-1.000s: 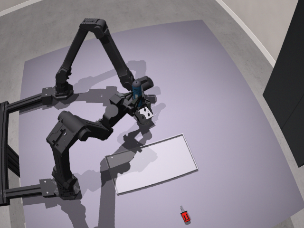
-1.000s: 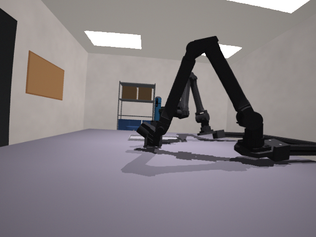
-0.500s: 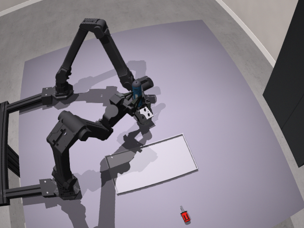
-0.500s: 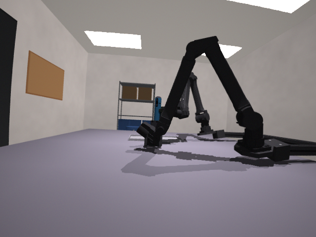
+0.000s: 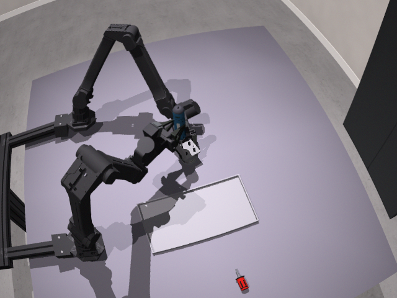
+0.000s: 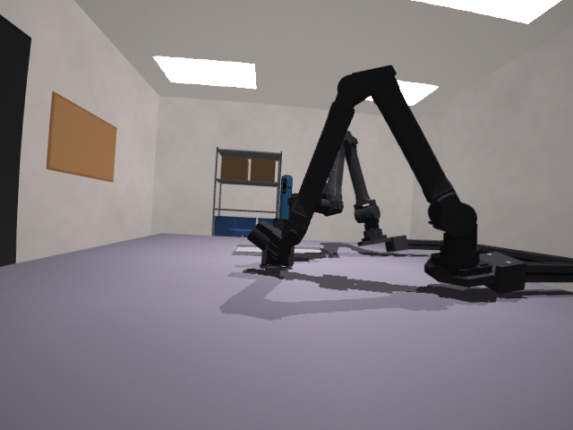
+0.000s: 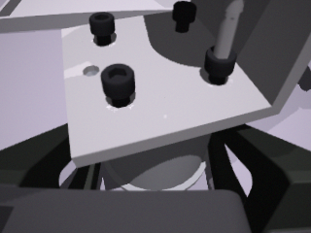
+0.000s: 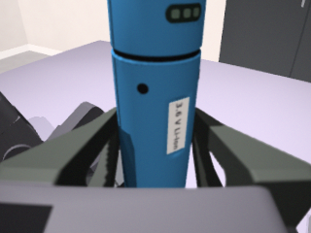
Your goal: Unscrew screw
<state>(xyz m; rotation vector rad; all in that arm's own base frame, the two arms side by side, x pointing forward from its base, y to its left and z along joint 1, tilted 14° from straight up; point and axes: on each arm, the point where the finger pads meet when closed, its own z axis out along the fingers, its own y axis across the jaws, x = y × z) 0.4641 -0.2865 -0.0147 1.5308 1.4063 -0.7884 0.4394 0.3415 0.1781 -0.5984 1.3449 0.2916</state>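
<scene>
Right now the joint module body is 10 mm above my left hand. Round my left hand: white tray: 260 mm to the right, 20 mm below, 20 mm behind; white bracket: 50 mm above; red hand screwdriver: 570 mm to the right, 80 mm ahead, 10 mm below.
</scene>
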